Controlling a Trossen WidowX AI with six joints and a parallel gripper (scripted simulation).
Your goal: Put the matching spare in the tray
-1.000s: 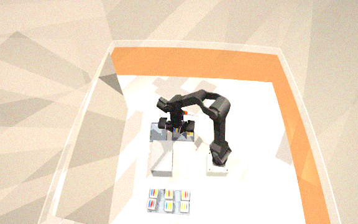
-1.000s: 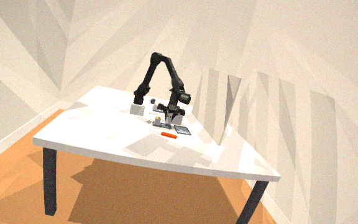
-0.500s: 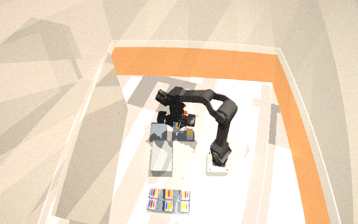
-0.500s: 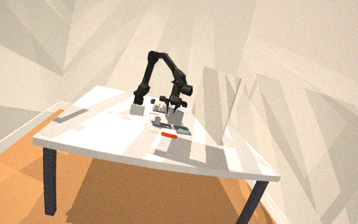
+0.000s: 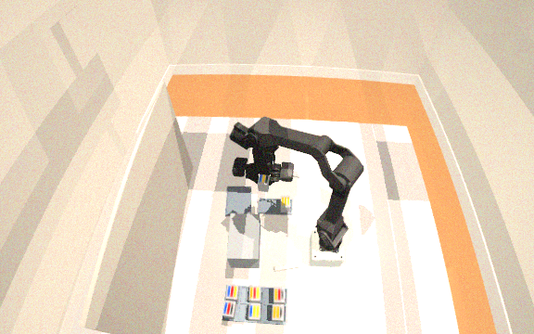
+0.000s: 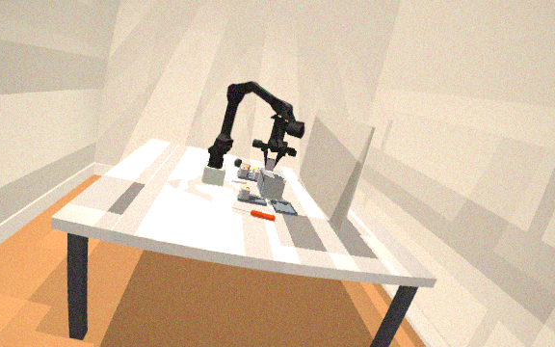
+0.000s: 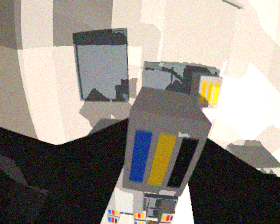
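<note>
Right now the pale-blue tray is 160 mm below my gripper tip, 110 mm ahead of it and 10 mm to the right of it. Round my gripper tip: mounted unit (170 mm to the left, 110 mm below, 40 mm ahead); grey spare (20 mm above).
</note>
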